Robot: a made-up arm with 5 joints.
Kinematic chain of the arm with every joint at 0, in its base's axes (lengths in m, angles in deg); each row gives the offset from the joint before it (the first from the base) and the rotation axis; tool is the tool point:
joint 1: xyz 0 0 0.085 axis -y
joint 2: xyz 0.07 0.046 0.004 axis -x
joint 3: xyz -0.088 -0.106 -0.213 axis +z
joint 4: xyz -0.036 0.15 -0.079 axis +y
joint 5: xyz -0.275 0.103 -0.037 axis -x
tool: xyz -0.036 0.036 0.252
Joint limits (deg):
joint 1: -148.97..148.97
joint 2: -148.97..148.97
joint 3: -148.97..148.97
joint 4: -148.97..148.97
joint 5: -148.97..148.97
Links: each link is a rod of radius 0.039 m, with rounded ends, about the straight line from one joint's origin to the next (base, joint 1, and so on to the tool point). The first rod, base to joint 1, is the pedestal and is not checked.
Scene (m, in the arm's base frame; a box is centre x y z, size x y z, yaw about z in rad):
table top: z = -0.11
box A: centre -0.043 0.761 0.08 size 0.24 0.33 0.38 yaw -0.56
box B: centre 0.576 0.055 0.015 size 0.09 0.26 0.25 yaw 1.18
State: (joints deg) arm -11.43 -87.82 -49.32 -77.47 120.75
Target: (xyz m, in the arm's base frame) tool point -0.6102 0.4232 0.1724
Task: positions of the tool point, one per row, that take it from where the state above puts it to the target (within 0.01 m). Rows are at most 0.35 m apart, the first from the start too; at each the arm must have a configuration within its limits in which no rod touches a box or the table.
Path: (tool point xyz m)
1: 0.3504 0.6256 0.3988
2: 0.2208 0.4940 0.6299
3: 0.0319 0.3250 0.7627
4: -0.1793 0.1564 0.7842
5: -0.3757 0.0218 0.7100
6: -0.5230 0.1653 0.5778
7: -0.6077 0.3021 0.3892
8: -0.6102 0.4232 0.1725

